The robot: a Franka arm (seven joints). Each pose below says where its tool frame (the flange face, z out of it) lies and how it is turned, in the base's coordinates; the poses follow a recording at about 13 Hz.
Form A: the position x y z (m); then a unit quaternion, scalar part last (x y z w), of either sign.
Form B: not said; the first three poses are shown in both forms.
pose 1, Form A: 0.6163 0.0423 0.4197 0.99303 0.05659 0.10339 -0.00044
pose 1, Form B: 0.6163 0.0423 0.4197 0.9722 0.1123 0.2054 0.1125 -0.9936 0.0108
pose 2, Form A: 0.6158 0.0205 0.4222 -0.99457 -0.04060 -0.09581 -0.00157
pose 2, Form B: 0.6158 0.0205 0.4222 0.9783 0.0811 0.1905 0.0805 -0.9967 0.0109
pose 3, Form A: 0.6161 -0.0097 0.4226 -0.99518 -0.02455 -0.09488 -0.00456
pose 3, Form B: 0.6161 -0.0097 0.4226 0.9808 0.0497 0.1886 0.0480 -0.9988 0.0137
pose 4, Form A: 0.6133 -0.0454 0.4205 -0.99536 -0.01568 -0.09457 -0.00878
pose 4, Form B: 0.6133 -0.0454 0.4205 0.9816 0.0329 0.1880 0.0296 -0.9994 0.0204
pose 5, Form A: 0.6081 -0.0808 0.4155 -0.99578 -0.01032 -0.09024 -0.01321
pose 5, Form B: 0.6081 -0.0808 0.4155 0.9835 0.0229 0.1794 0.0182 -0.9994 0.0282
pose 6, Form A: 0.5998 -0.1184 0.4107 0.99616 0.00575 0.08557 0.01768
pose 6, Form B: 0.5998 -0.1184 0.4107 0.9853 0.0145 0.1703 0.0084 -0.9993 0.0362
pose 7, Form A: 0.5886 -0.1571 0.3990 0.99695 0.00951 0.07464 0.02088
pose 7, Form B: 0.5886 -0.1571 0.3990 0.9887 0.0221 0.1484 0.0158 -0.9989 0.0431
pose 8, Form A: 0.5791 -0.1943 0.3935 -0.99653 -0.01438 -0.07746 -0.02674
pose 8, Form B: 0.5791 -0.1943 0.3935 0.9876 0.0328 0.1536 0.0245 -0.9982 0.0555
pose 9, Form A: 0.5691 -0.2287 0.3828 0.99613 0.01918 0.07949 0.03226
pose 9, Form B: 0.5691 -0.2287 0.3828 0.9866 0.0433 0.1571 0.0331 -0.9972 0.0673
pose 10, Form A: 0.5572 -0.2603 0.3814 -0.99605 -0.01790 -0.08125 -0.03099
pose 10, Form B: 0.5572 -0.2603 0.3814 0.9862 0.0407 0.1607 0.0306 -0.9974 0.0646
